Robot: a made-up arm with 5 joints.
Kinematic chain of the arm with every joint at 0, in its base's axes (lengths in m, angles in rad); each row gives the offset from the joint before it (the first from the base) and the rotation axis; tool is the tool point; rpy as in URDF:
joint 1: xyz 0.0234 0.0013 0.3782 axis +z
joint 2: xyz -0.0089 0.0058 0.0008 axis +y
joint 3: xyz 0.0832 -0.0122 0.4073 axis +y
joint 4: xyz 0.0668 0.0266 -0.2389 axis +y
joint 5: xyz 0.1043 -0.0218 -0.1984 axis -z
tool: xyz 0.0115 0.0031 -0.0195 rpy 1.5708 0 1.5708
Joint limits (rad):
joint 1: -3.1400..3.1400
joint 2: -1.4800..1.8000
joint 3: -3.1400..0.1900
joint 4: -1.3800..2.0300
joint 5: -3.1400..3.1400
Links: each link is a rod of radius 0.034 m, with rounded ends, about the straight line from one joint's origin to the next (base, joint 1, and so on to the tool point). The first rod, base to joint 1, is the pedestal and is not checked.
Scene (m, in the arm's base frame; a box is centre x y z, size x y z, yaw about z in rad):
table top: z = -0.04
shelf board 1: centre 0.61 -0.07 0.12 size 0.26 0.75 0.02 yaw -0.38
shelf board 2: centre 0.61 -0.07 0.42 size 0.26 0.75 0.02 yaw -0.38
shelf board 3: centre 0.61 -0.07 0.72 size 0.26 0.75 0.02 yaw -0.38
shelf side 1: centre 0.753 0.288 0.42 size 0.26 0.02 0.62 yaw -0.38
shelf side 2: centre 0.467 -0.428 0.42 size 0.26 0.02 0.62 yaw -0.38
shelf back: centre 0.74 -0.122 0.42 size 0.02 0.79 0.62 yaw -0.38
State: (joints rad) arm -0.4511 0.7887 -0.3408 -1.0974 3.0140
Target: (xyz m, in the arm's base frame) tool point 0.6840 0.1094 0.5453
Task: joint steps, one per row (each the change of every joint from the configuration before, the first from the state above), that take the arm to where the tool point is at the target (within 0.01 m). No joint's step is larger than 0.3 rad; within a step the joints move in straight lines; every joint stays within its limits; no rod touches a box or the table.
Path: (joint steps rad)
1: -0.0262 -0.0849 0.2654 0.0777 0.0022
2: -0.0262 -0.0849 0.2654 0.0777 0.0021
3: 0.2506 -0.1220 -0.1047 -0.0366 0.0037
4: 0.2505 -0.1219 -0.1046 -0.0367 0.0038
5: 0.2506 -0.1220 -0.1047 -0.0366 0.0037
6: 0.2506 -0.1219 -0.1047 -0.0367 0.0037
7: -0.1092 0.1594 -0.2564 -0.0047 -0.0047
8: -0.1092 0.1594 -0.2564 -0.0047 -0.0048
9: -0.1091 0.1594 -0.2563 -0.0048 -0.0047

